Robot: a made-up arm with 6 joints. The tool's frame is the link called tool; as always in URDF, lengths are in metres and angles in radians. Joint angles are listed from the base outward.
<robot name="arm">
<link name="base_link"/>
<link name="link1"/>
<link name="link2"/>
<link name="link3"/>
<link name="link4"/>
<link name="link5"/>
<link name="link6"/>
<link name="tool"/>
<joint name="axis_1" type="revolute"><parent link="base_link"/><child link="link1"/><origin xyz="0.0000 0.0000 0.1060" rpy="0.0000 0.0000 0.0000"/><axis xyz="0 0 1"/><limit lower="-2.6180" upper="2.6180"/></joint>
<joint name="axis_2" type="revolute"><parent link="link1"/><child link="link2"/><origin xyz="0.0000 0.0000 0.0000" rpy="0.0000 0.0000 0.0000"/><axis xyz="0.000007 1 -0.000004"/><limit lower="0.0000" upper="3.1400"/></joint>
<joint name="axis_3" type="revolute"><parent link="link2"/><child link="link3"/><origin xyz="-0.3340 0.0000 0.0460" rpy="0.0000 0.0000 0.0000"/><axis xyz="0.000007 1 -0.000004"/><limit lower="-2.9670" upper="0.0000"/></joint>
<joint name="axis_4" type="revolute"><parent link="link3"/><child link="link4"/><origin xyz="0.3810 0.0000 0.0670" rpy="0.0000 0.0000 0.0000"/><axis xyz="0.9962 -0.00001 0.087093"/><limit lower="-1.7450" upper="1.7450"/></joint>
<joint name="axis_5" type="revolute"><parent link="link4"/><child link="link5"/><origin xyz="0.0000 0.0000 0.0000" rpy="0.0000 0.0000 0.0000"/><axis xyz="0.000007 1 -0.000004"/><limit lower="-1.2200" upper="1.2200"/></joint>
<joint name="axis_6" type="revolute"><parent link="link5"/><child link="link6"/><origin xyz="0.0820 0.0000 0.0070" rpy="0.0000 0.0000 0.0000"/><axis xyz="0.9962 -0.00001 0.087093"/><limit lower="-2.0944" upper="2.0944"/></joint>
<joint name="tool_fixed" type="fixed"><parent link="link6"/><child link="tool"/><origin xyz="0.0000 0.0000 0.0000" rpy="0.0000 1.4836 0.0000"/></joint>
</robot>
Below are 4 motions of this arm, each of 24 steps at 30 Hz.
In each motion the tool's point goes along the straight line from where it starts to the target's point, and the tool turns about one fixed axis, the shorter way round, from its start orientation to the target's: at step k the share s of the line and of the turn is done. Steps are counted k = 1, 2, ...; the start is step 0. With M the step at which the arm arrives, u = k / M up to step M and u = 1 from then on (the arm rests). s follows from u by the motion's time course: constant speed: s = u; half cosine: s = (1 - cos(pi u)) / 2; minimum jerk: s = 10 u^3 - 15 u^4 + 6 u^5.
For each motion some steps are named. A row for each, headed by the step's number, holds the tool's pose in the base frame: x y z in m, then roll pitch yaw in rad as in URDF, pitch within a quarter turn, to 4 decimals.
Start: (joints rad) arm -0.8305 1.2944 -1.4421 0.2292 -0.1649 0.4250
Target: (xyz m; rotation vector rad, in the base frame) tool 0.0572 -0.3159 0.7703 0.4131 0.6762 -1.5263
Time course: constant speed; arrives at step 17
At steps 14, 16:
14: 0.0939 -0.3121 0.7391 -0.0887 0.8150 -1.4174
16: 0.0694 -0.3146 0.7599 -0.1779 0.7317 -1.5964

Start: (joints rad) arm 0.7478 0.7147 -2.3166 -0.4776 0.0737 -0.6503
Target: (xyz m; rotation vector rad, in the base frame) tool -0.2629 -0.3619 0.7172 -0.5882 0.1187 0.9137
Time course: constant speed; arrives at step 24
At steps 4, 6, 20, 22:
4: -0.2286 -0.2350 0.8033 -0.0493 0.0131 -0.1644
6: -0.2321 -0.2477 0.7947 -0.1040 0.0246 -0.0583
20: -0.2560 -0.3365 0.7344 -0.4179 0.2480 0.6582
22: -0.2595 -0.3492 0.7258 -0.4480 0.2959 0.7574

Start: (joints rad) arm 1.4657 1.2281 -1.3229 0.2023 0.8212 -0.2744
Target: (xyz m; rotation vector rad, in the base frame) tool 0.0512 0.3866 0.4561 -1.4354 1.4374 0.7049
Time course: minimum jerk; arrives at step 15
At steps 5, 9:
5: 0.0319 0.3727 0.4835 -3.0156 0.9876 -1.4186
9: 0.0434 0.3810 0.4671 -2.7950 1.0683 -1.3302

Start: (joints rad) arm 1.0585 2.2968 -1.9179 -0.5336 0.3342 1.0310
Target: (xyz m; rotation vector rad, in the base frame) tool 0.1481 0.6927 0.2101 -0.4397 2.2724 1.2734
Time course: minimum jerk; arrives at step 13
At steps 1, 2, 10, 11, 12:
1: 0.3556 0.6060 0.2019 2.5833 0.8775 -2.9632
2: 0.3505 0.6081 0.2021 2.5699 0.8713 -2.9692
10: 0.1657 0.6854 0.2094 2.1666 0.6229 -3.0918
11: 0.1540 0.6902 0.2099 2.1450 0.6064 -3.0946
12: 0.1489 0.6923 0.2101 2.1357 0.5992 -3.0957

